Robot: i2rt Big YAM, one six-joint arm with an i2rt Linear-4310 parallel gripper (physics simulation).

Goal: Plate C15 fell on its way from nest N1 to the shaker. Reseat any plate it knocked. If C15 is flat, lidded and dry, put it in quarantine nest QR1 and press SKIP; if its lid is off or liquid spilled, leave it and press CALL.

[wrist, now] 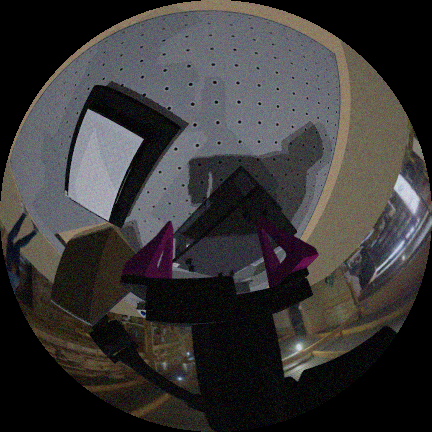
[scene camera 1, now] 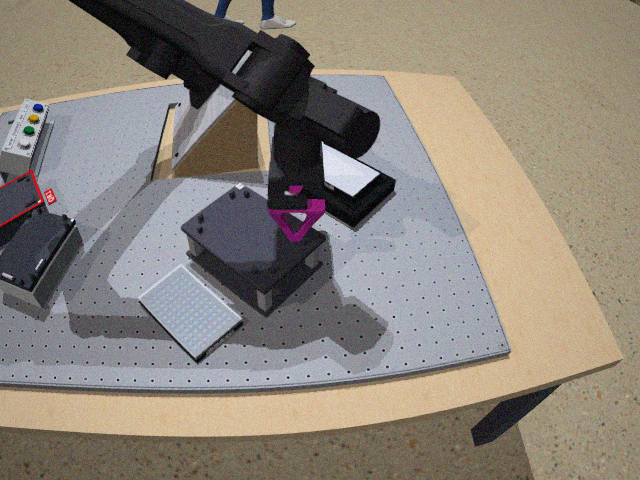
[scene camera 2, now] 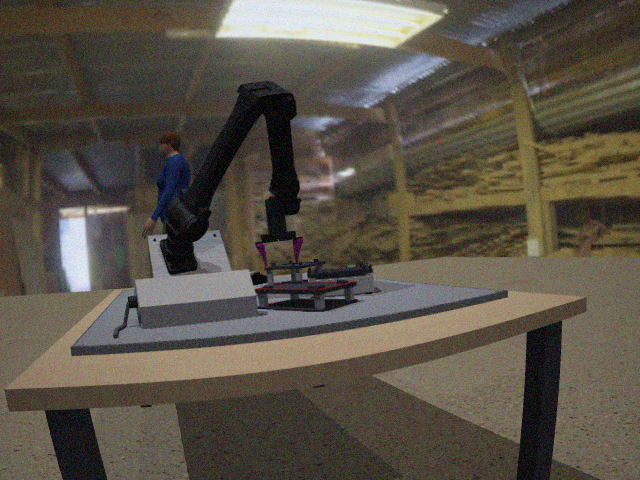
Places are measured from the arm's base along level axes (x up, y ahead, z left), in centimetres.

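Pixels of known places: gripper, fingertip midpoint: [wrist: 215, 222] [scene camera 1: 294, 215]; arm's base at its link origin: [wrist: 83, 293] [scene camera 2: 178, 256].
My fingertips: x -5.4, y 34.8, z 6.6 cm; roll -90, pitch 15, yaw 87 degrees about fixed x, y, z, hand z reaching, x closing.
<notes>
Ahead of a thing's pixels: the offset from my fingertips to its top centre. "*": to the spot under its first point.
A pale plate with a grid of wells @[* dx -4.1, dy +9.6, dz -16.7 cm] [scene camera 1: 191, 312] lies flat on the pegboard in front of the dark raised nest; its label is not readable, and I cannot tell whether a lid is on. No spill shows around it. The dark raised nest @[dx +1.2, dy +1.5, dz -6.6 cm] [scene camera 1: 232, 232] on posts has corner pegs and no plate on top. My gripper [scene camera 1: 295, 222] [scene camera 2: 281, 264] [wrist: 215, 222] is open and empty, its fingers pointing down over the right part of this nest. The red-edged quarantine nest QR1 @[dx -1.1, dy -19.4, dz -51.7 cm] [scene camera 1: 18, 198] [scene camera 2: 336, 284] is partly cut off in scene camera 1. A button box @[dx +2.7, dy -42.4, dz -51.4 cm] [scene camera 1: 24, 136] [scene camera 2: 196, 304] stands behind QR1.
A dark-topped block with corner clips @[* dx -0.2, dy -4.5, dz -41.3 cm] [scene camera 1: 33, 248] stands beside QR1. A black base with a white slab @[dx -2.0, dy -10.9, dz +10.1 cm] [scene camera 1: 351, 173] [wrist: 105, 162] stands behind the raised nest. A wooden wedge [scene camera 1: 222, 142] [wrist: 90, 275] stands farther back. A person [scene camera 2: 173, 178] stands beyond the table.
</notes>
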